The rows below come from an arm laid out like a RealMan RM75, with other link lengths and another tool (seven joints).
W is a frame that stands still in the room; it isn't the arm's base.
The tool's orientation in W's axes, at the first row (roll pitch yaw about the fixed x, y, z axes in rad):
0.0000 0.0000 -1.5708
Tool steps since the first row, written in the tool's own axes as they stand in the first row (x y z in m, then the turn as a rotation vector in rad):
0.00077 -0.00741 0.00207 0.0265 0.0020 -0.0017
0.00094 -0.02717 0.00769 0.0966 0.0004 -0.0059
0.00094 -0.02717 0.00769 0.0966 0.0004 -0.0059
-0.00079 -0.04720 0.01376 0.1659 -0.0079 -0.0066
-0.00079 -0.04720 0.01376 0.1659 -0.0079 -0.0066
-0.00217 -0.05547 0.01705 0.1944 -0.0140 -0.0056
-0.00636 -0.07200 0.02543 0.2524 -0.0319 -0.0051
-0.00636 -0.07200 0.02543 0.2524 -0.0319 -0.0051
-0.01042 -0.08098 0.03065 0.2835 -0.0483 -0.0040
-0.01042 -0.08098 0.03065 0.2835 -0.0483 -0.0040
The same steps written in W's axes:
-0.00741 -0.00077 0.00207 0.0020 -0.0265 -0.0017
-0.02717 -0.00094 0.00769 0.0004 -0.0966 -0.0059
-0.02717 -0.00094 0.00769 0.0004 -0.0966 -0.0059
-0.04720 0.00079 0.01376 -0.0079 -0.1659 -0.0066
-0.04720 0.00079 0.01376 -0.0079 -0.1659 -0.0066
-0.05547 0.00217 0.01705 -0.0140 -0.1944 -0.0056
-0.07200 0.00636 0.02543 -0.0319 -0.2524 -0.0051
-0.07200 0.00636 0.02543 -0.0319 -0.2524 -0.0051
-0.08098 0.01042 0.03065 -0.0483 -0.2835 -0.0040
-0.08098 0.01042 0.03065 -0.0483 -0.2835 -0.0040

